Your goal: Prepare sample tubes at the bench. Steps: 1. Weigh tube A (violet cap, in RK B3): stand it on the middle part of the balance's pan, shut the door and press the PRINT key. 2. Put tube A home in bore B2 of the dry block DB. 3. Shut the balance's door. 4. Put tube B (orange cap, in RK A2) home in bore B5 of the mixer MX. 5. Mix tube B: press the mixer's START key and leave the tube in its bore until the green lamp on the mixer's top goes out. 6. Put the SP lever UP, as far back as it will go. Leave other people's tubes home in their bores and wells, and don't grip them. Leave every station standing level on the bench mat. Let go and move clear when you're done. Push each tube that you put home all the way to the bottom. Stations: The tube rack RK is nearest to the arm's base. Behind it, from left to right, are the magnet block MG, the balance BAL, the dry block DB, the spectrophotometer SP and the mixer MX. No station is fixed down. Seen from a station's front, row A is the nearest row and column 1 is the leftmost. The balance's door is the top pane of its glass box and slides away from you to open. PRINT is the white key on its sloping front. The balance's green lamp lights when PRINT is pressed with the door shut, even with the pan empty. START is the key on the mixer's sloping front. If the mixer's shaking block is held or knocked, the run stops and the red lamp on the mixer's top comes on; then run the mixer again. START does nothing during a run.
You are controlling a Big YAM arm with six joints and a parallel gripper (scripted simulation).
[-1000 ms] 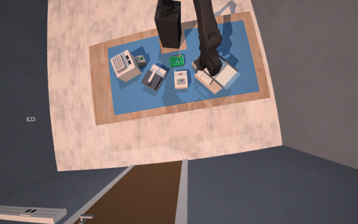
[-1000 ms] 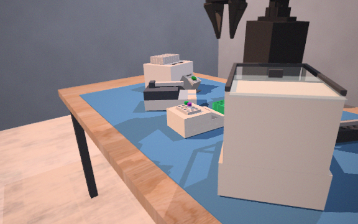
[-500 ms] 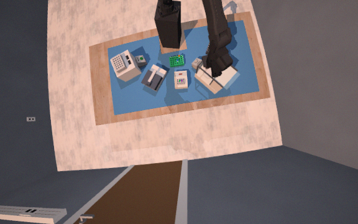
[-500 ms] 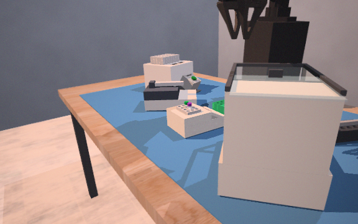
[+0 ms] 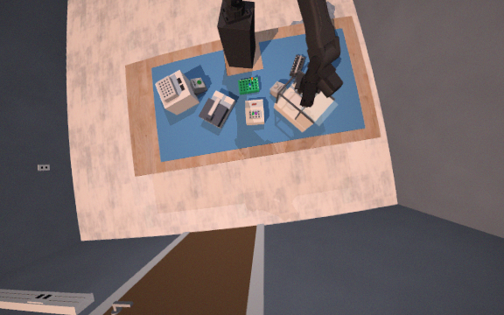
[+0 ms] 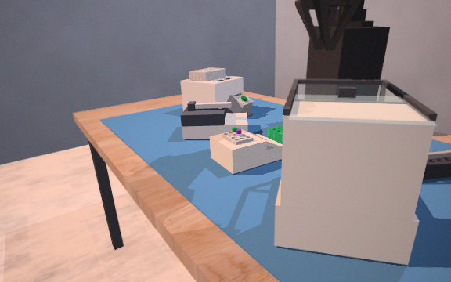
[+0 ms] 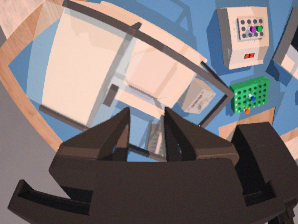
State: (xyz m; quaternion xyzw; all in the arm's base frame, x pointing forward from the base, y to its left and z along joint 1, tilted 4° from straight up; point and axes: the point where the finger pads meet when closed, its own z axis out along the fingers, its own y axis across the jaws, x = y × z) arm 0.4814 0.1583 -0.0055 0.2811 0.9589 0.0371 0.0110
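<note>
Now: hand 7 cm above the balance door, 6 cm to the right of it and 4 cm short of it. Also, from my hand: dry block (25 cm below, 23 cm to the right, 8 cm behind); blue-capped tube (25 cm below, 25 cm behind, 20 cm to the right); magnet block (27 cm behind, 26 cm below, 14 cm to the left).
</note>
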